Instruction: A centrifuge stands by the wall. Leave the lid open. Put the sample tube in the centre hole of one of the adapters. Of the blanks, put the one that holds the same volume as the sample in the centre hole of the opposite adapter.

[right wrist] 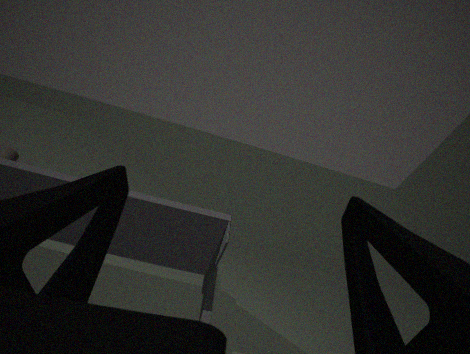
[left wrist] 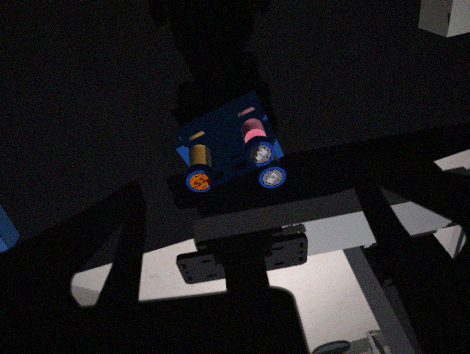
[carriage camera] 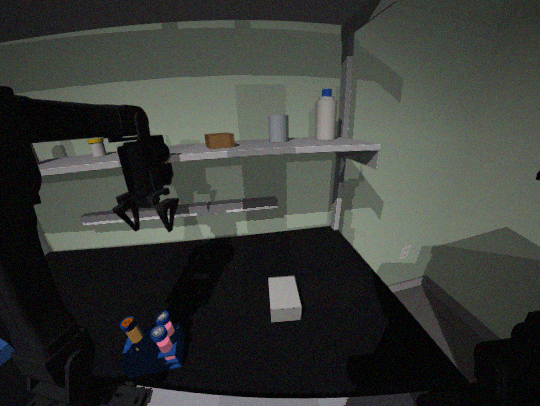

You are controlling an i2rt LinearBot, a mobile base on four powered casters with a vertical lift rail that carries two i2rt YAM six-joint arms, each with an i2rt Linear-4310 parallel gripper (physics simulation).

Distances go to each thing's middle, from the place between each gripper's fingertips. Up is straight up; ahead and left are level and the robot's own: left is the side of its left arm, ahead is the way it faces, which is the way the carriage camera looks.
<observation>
I see the white bottle point(carriage camera: 326, 107) 40 cm ahead of my left hand, 49 cm to the right of it and 25 cm above it.
The white bottle lies 650 mm ahead of my right hand, 140 mm to the left of it and 10 mm below it.
</observation>
